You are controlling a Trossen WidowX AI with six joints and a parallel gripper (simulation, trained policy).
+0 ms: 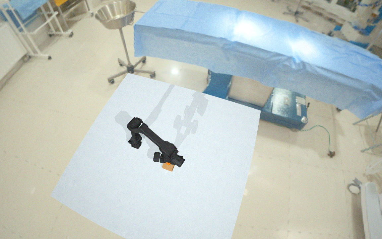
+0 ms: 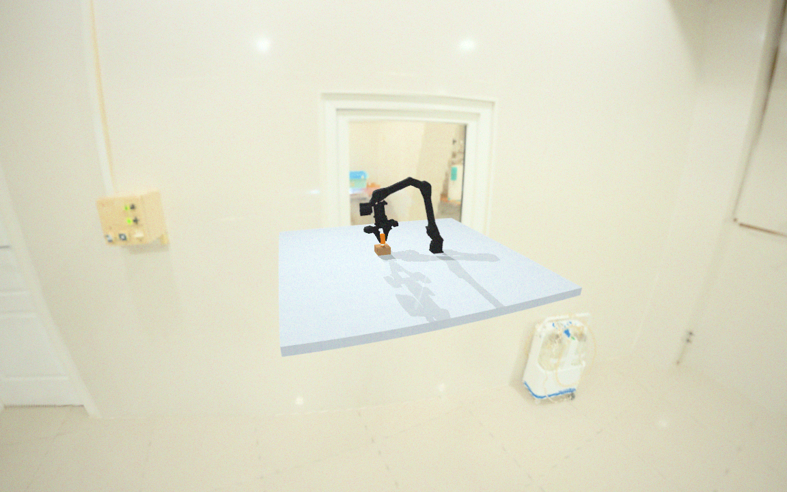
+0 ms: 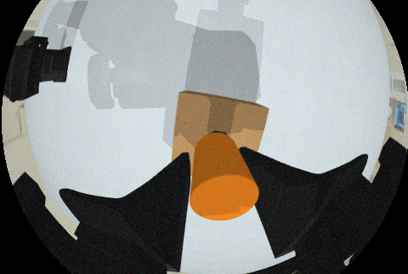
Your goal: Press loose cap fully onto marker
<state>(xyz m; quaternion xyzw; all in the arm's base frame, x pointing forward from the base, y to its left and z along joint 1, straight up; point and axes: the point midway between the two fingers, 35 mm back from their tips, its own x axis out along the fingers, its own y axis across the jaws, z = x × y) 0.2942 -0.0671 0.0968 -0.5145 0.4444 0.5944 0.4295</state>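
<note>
My gripper tip is 2 cm below the orange cap. The rest, counted from my gripper tip: tan holder block 4 cm below.
</note>
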